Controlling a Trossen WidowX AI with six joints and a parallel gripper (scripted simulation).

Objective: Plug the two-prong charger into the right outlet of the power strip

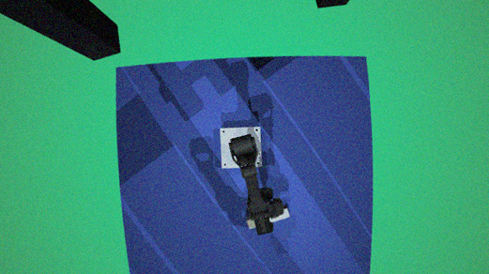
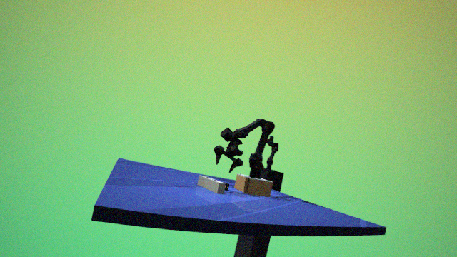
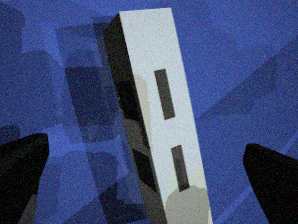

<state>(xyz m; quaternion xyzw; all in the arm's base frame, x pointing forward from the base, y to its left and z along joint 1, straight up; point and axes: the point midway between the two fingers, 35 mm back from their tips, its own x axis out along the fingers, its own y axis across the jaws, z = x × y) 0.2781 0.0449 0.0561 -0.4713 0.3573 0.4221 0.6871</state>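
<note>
Right now my gripper tip is 110 mm above the two-prong charger, 80 mm past it and 40 mm to the left of it.
</note>
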